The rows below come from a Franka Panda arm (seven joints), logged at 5 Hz.
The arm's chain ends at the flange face. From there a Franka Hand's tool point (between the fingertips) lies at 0.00 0.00 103.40 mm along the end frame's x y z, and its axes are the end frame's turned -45 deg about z.
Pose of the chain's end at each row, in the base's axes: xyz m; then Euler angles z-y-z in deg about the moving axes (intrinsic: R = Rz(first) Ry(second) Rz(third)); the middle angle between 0 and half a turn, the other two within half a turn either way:
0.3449, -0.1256, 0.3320, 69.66, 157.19, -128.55
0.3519, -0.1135, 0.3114, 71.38, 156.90, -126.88
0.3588, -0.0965, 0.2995, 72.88, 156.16, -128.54
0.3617, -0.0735, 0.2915, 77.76, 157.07, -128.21
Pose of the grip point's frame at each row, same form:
0.3588, -0.0880, 0.2367, 69.66, 157.19, -173.55
0.3649, -0.0751, 0.2163, 71.38, 156.90, -171.88
0.3711, -0.0566, 0.2049, 72.88, 156.16, -173.54
0.3702, -0.0341, 0.1963, 77.76, 157.07, -173.21

